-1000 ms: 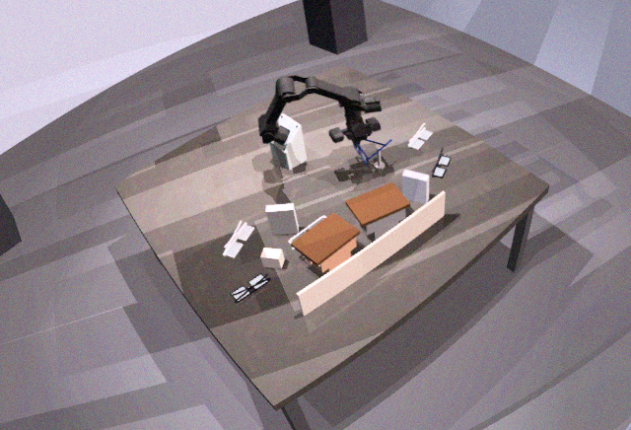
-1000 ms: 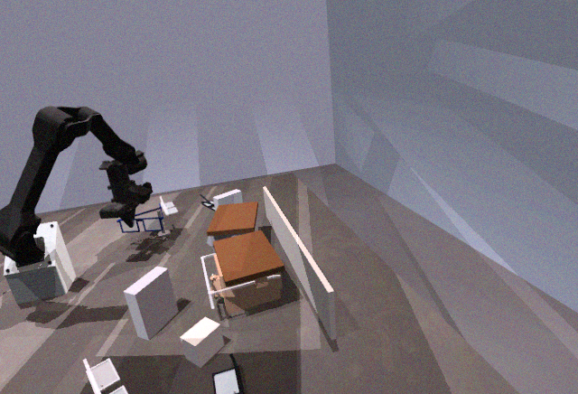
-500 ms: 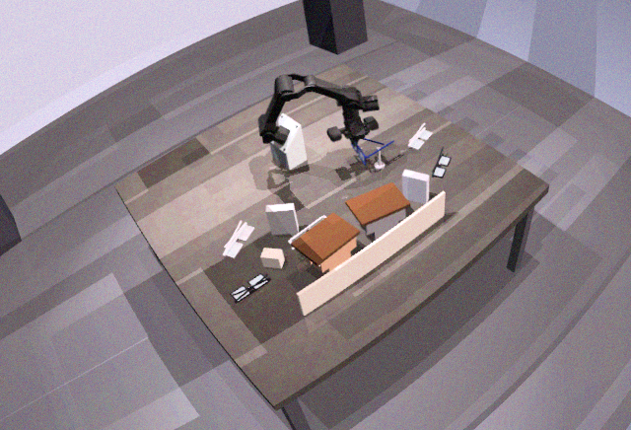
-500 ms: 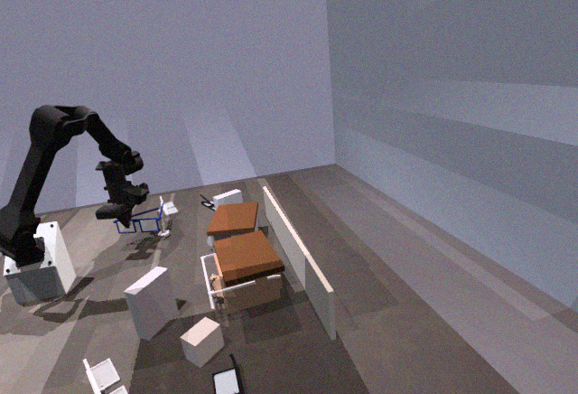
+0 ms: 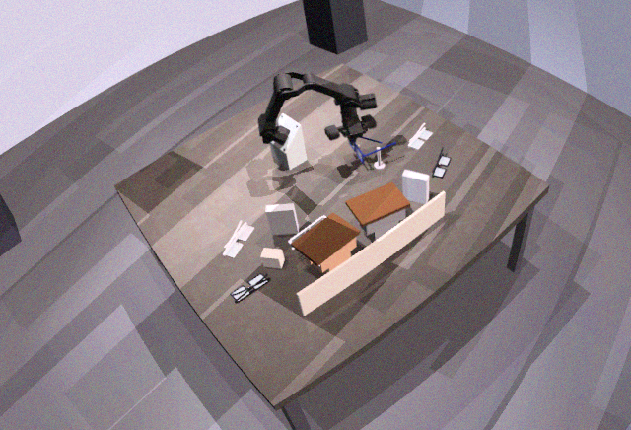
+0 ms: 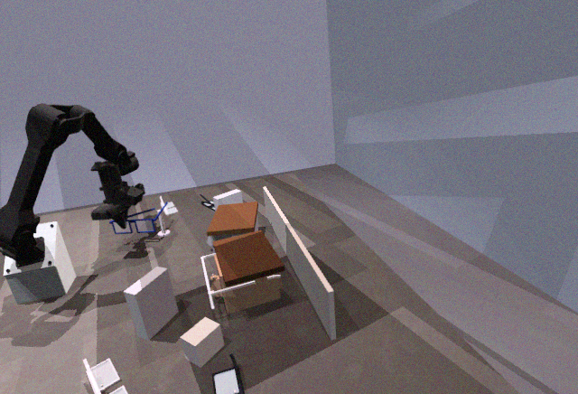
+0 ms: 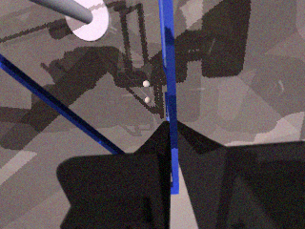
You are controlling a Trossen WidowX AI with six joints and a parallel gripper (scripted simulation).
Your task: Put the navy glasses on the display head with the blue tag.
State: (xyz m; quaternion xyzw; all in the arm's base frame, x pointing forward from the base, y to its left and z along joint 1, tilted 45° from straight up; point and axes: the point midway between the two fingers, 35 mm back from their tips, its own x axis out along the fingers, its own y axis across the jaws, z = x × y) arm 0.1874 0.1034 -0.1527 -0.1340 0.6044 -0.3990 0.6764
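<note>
The white peg stand is 110 mm ahead of my gripper tip, 40 mm below it and 30 mm to the left of it. Also, from my gripper tip: peach display head: 410 mm to the right, 280 mm ahead; long white panel: 440 mm ahead, 310 mm to the right, 10 mm below.
</note>
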